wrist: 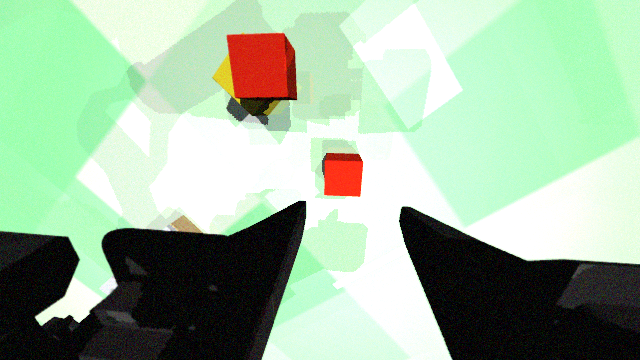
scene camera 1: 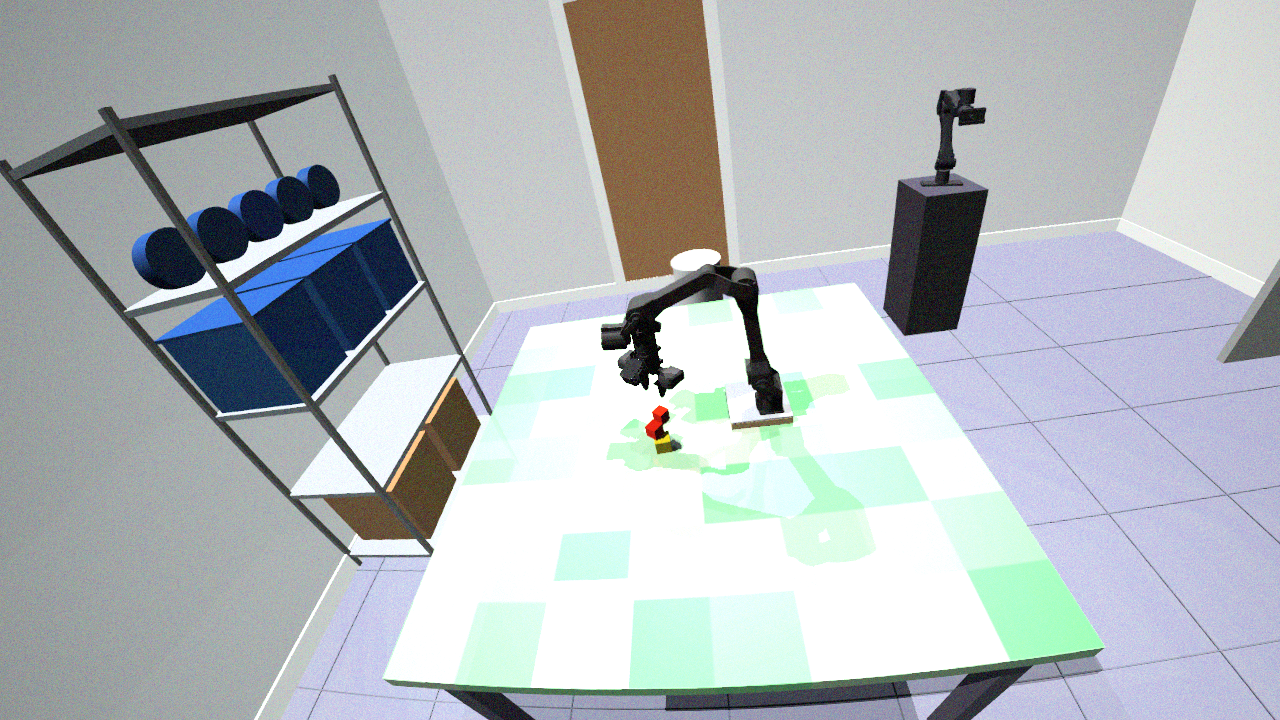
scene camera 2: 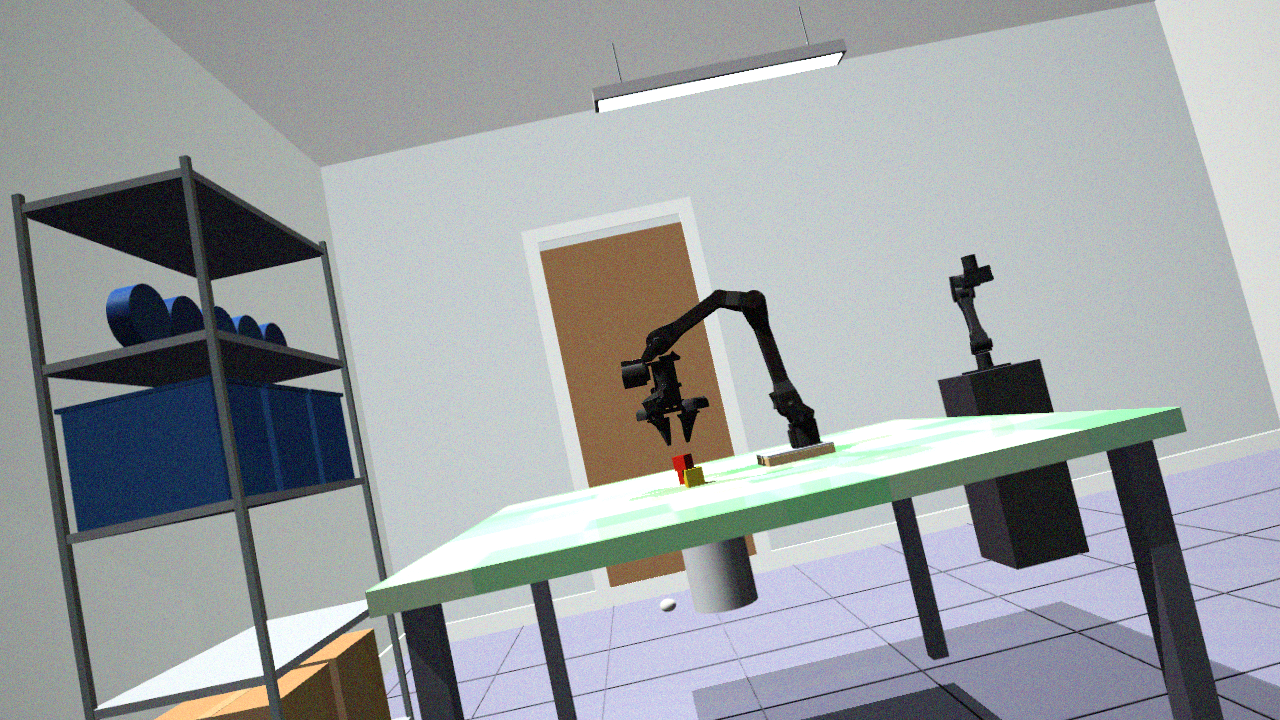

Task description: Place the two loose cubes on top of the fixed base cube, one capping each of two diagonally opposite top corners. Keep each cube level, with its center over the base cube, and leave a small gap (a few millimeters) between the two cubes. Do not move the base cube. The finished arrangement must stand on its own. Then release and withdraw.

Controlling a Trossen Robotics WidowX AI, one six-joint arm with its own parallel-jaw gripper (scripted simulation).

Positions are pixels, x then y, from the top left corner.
Labels:
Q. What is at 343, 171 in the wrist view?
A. A red cube.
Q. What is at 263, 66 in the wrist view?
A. A red cube.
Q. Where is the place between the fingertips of the gripper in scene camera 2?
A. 678, 443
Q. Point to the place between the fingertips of the gripper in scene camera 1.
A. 654, 393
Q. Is the gripper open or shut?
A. Open.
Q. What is the gripper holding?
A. Nothing.

